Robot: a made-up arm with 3 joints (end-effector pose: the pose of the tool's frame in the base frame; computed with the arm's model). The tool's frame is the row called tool. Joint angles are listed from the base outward.
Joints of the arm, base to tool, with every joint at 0 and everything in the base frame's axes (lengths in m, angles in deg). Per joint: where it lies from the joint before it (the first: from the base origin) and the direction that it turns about. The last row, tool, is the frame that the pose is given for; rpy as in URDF.
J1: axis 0 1 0 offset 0.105 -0.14 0.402
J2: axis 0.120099 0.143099 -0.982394 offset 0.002 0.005 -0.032
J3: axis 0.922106 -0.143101 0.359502 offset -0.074 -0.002 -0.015
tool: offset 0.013 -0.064 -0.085 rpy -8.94 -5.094 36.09
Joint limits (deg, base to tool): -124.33..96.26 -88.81..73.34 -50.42..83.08
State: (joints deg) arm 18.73 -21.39 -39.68
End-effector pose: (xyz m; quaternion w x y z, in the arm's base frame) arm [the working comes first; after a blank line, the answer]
Working (the frame after each row of the table, in the pose's form):
after J1: 0.1050 -0.1400 0.4020 0.9867 0.0000 0.1627 0.0000
after J2: 0.0966 -0.1350 0.3711 0.9739 0.0077 0.1337 0.1835
after J3: 0.0270 -0.1640 0.3755 0.9343 -0.3228 0.1166 0.0960

0.0425 -0.2653 0.3441 0.8448 -0.3204 0.1413 0.4046
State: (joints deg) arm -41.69 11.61 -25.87
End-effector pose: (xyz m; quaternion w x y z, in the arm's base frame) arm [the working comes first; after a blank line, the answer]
Working (the frame after each row of the table, in the pose's form):
after J1: 0.1050 -0.1400 0.4020 0.9345 0.0000 -0.3558 0.0000
after J2: 0.1278 -0.1350 0.3794 0.9349 0.0467 -0.3405 -0.0885
after J3: 0.0815 -0.1220 0.3212 0.9246 -0.1172 -0.2799 -0.2303

0.0990 -0.2115 0.2649 0.9213 -0.2676 -0.2769 0.0548
